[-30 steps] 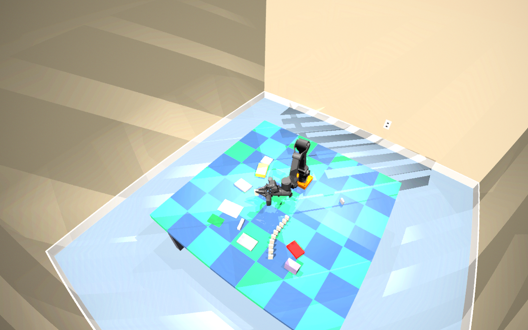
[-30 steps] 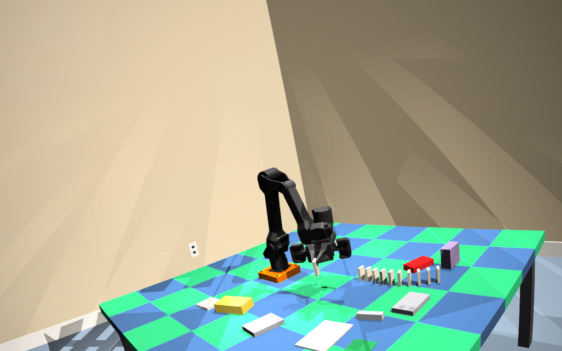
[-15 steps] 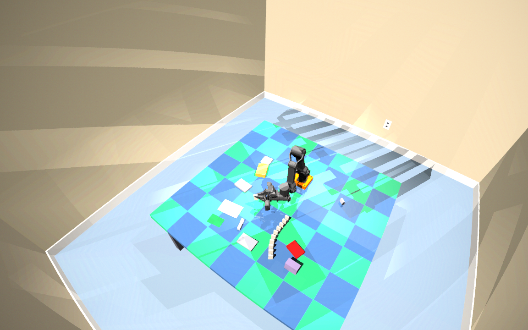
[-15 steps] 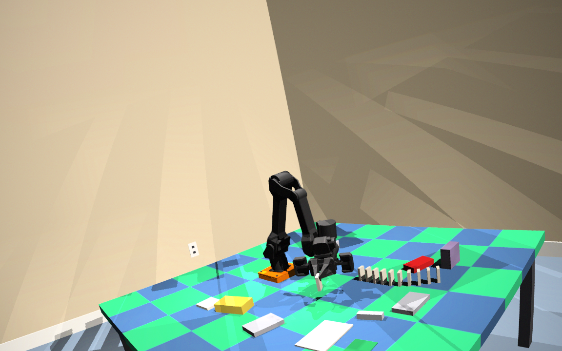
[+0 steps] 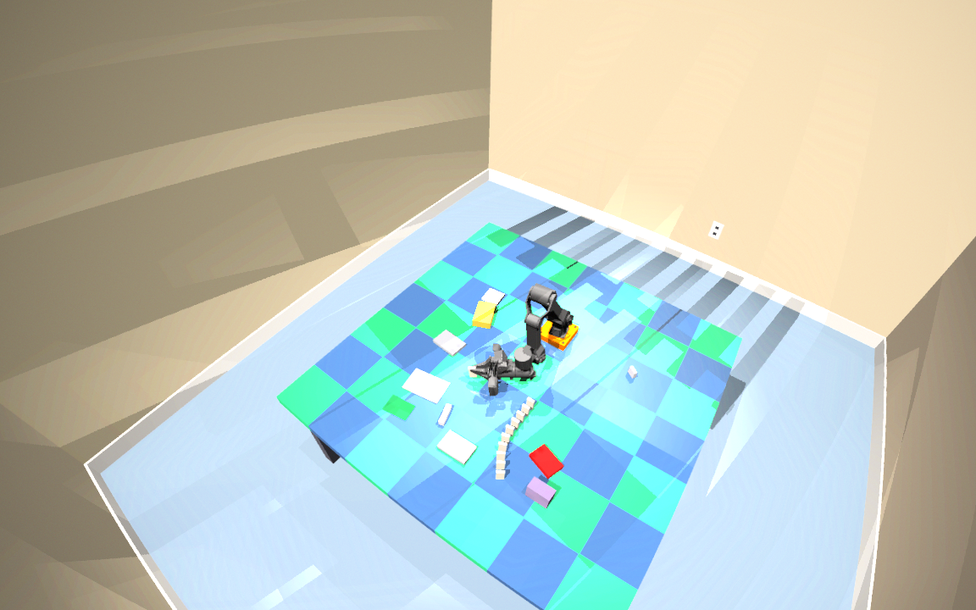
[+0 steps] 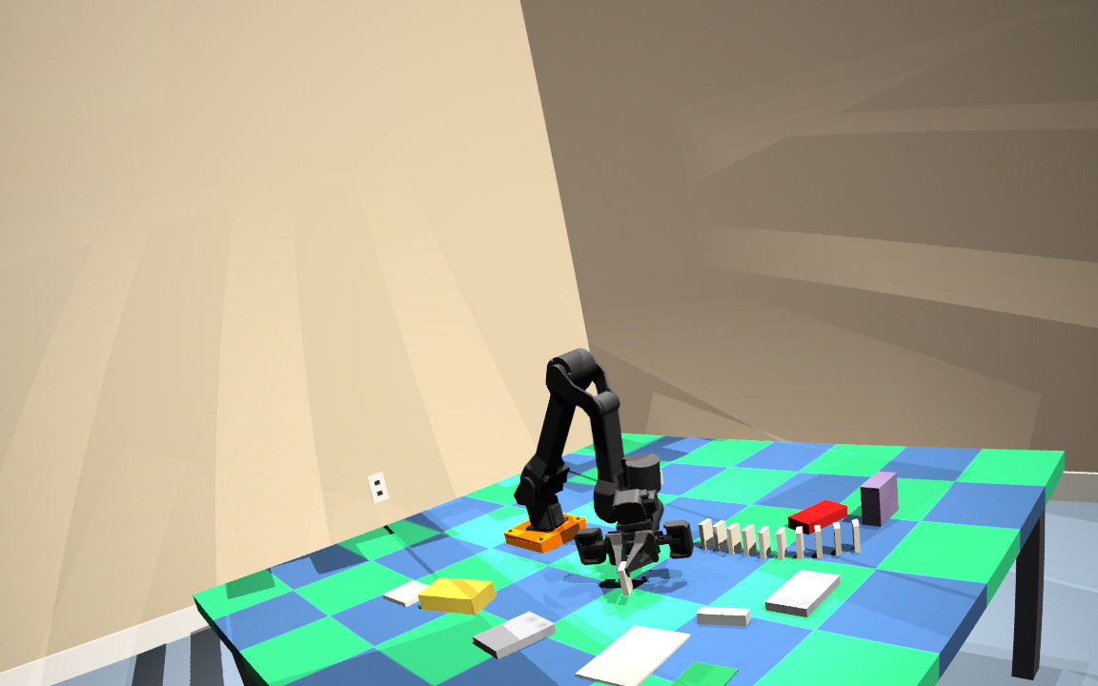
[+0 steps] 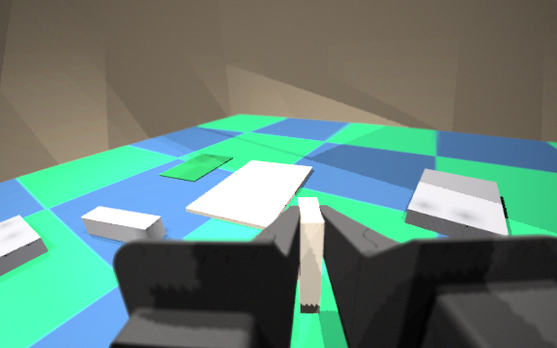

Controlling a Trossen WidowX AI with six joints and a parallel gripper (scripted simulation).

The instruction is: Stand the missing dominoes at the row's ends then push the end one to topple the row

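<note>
Right now my gripper tip is 10 cm short of the cream sheet, 13 cm to the left of it and 6 cm above it. From my gripper tip the other things lie so: green sheet: 22 cm ahead, 16 cm to the right, 6 cm below; then grey bar: 17 cm ahead, 1 cm to the right, 5 cm below; then yellow block: 29 cm behind, 9 cm to the right, 5 cm below.
</note>
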